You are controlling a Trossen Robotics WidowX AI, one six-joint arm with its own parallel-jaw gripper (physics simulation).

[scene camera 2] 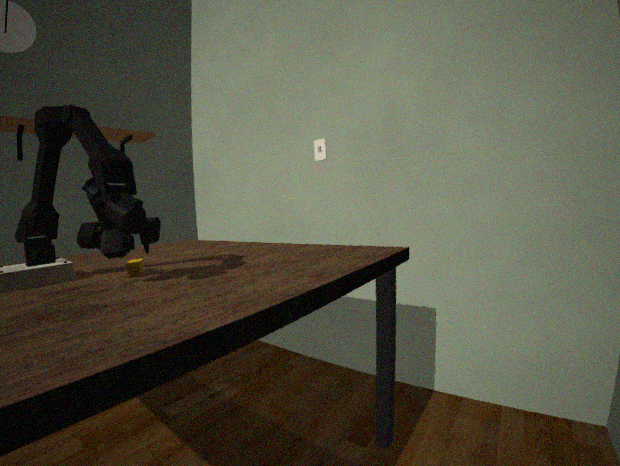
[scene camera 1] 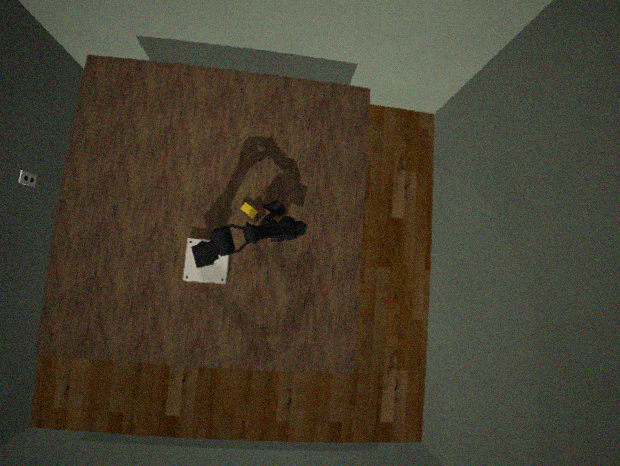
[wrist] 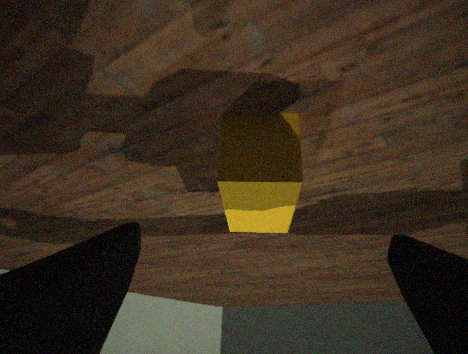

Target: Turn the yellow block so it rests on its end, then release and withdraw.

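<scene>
The yellow block [scene camera 1: 249, 209] [scene camera 2: 134, 267] [wrist: 260, 195] lies on its long side on the wooden table, near the arm's base. In the wrist view a shaded end face and a partly lit top face show, midway across between the fingers. My gripper [scene camera 2: 120, 244] [wrist: 266, 241] is open, with its fingers wide apart and nothing between them. In scene camera 2 it hangs tilted above the table, higher than the block and apart from it. In scene camera 1 the arm partly hides the gripper, which is beside the block.
The arm's white base plate [scene camera 1: 205, 273] [scene camera 2: 37, 275] is fixed on the table [scene camera 1: 150, 150] [scene camera 2: 225, 295], close to the block. The dark arm reaches past the block and bends back down toward it. The arm's shadow falls across the table and over part of the block.
</scene>
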